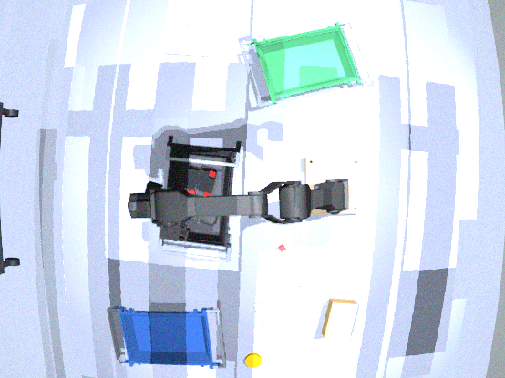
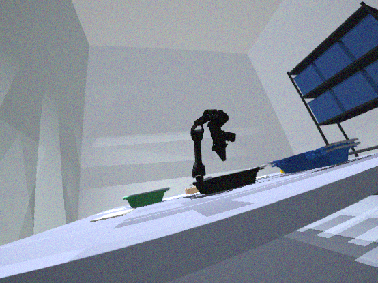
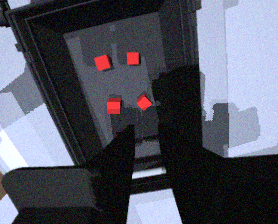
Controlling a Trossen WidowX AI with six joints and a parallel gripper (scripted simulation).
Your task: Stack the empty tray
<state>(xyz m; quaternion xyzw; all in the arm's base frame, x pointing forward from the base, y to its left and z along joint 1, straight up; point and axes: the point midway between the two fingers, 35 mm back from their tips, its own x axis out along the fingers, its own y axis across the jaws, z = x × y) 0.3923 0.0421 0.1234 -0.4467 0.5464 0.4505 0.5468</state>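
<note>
Right now my gripper tip is 300 mm past the green tray, 420 mm to the left of it and 80 mm above it. Also, from my gripper tip: yellow disc (210 mm behind, 490 mm to the left, 120 mm below); then red block (260 mm behind, 120 mm to the left, 120 mm below); then tan box (450 mm behind, 330 mm to the left, 100 mm below).
</note>
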